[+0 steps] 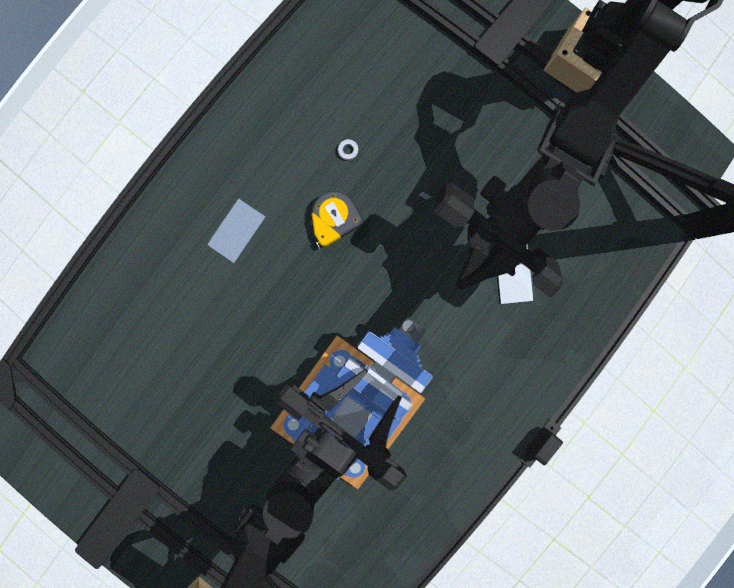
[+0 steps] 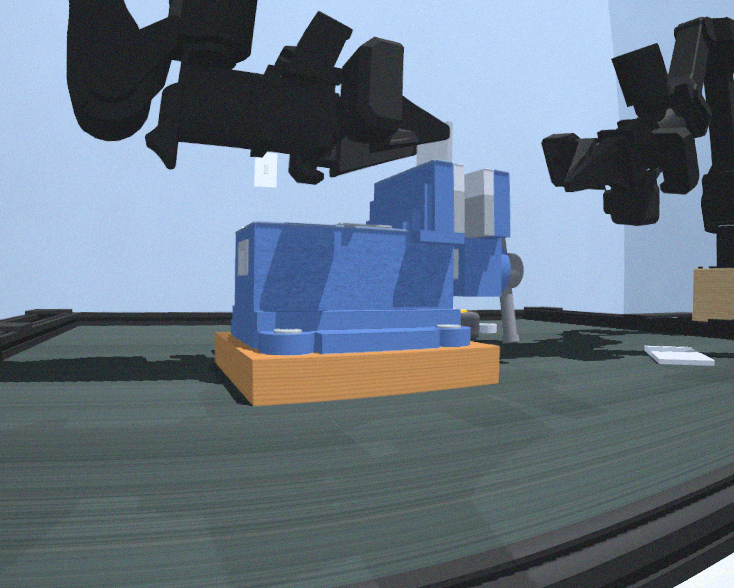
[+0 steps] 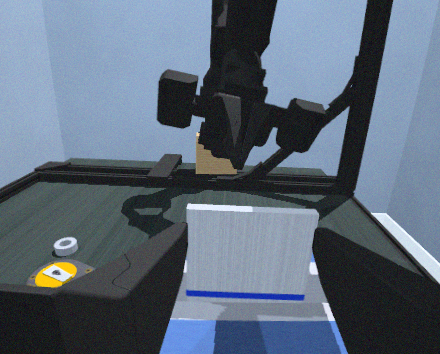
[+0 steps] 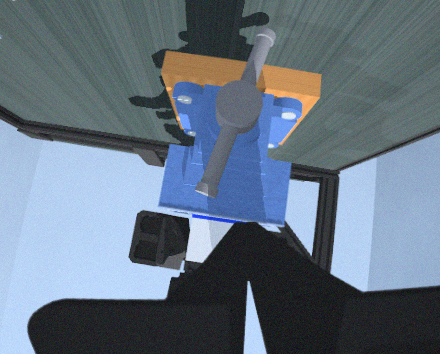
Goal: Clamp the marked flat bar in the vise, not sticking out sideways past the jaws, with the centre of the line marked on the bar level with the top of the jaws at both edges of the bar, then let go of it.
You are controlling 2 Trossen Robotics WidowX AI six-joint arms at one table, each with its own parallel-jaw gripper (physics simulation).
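Frame: origin at the left arm's base, x ahead, y left, z up, level; metres.
Seen in the pictures: left gripper, between the fingertips: [image 1: 383, 382] [image 2: 432, 141] [image 3: 250, 235]; right gripper, between the fingertips: [image 1: 458, 286] [image 2: 566, 187] [image 3: 239, 166] [image 4: 245, 232]; right arm's base, origin of its link: [image 1: 599, 47].
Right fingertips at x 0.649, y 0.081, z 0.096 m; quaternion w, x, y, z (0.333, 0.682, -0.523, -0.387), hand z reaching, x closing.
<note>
Offsets run from my right fingertips to a thing's middle. "*": to the spot under its first point.
The flat bar @[0.153 m back, 0.010 m right, 0.011 m down] [image 2: 433, 150] [image 3: 250, 252] [image 4: 199, 240] stands upright at the jaws of the blue vise [image 1: 374, 351] [image 2: 343, 269] [image 4: 225, 170]. Its blue line @[* 0.155 m back, 0.011 m right, 0.007 m down] [image 3: 245, 295] [image 4: 217, 218] shows just above the jaw tops, along nearly its full width; the bar's part below is hidden. Whether both jaws touch it I cannot tell. My left gripper [image 1: 382, 382] [image 3: 250, 235] is shut on the bar, a finger at each side edge. My right gripper [image 1: 462, 284] [image 4: 245, 232] is shut and empty, beyond the screw end of the vise. The grey vise handle @[* 0.079 m back, 0.014 m right, 0.121 m down] [image 2: 509, 312] [image 4: 218, 162] slants.
The vise stands on an orange wooden board @[0.231 m back, 0.020 m right, 0.153 m down] [image 2: 367, 374] [image 4: 210, 65]. A yellow and grey tape measure @[0.034 m back, 0.196 m left, 0.143 m down] [image 1: 330, 214] [image 3: 56, 275], a pale ring @[0.059 m ahead, 0.248 m left, 0.160 m down] [image 1: 340, 149] [image 3: 73, 249], a grey-blue rectangle @[* 0.145 m back, 0.289 m left, 0.163 m down] [image 1: 236, 230] and a white square @[* 0.079 m ahead, 0.080 m right, 0.161 m down] [image 1: 515, 287] [image 2: 678, 355] lie on the table. Dark rails edge it.
</note>
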